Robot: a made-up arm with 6 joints. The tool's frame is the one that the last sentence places.
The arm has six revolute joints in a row. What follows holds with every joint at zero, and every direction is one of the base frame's.
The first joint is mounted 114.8 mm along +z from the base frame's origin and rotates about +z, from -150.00 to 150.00 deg.
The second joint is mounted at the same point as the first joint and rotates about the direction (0.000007, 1, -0.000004), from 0.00 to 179.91 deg.
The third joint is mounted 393.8 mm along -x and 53.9 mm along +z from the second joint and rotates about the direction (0.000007, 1, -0.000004), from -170.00 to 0.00 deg.
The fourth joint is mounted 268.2 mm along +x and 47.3 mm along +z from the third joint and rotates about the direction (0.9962, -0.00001, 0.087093), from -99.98 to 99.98 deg.
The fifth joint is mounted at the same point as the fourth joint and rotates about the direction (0.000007, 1, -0.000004), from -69.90 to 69.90 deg.
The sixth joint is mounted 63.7 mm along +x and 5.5 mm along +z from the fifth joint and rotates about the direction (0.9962, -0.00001, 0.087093), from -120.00 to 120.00 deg.
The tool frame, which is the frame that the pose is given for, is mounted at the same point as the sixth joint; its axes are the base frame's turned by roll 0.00, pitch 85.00 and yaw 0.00 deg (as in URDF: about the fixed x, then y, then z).
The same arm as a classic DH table. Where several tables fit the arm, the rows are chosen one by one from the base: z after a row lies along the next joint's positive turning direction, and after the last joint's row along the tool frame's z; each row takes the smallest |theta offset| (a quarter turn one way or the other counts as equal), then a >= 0, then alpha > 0; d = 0 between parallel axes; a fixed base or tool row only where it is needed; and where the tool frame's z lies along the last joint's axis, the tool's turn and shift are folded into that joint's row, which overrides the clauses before.
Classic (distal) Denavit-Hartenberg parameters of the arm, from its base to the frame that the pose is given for. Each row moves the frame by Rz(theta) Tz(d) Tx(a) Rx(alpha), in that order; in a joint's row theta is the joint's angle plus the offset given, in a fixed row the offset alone. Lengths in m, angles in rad.
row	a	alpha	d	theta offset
joint 1	0	-1.5708	0.1148	0
joint 2	-0.3975	0	0	0.136
joint 3	-0.0238	1.5708	0	1.3476
joint 4	0	-1.5708	0.2713	0
joint 5	0.0001	1.5708	0	0
joint 6	0	0	0.0639	0
Joint limits (rad, base to tool): -2.618..2.618 0..3.14 -2.9671..0 -1.745..1.745 -1.22..1.22 -2.0944..2.0944

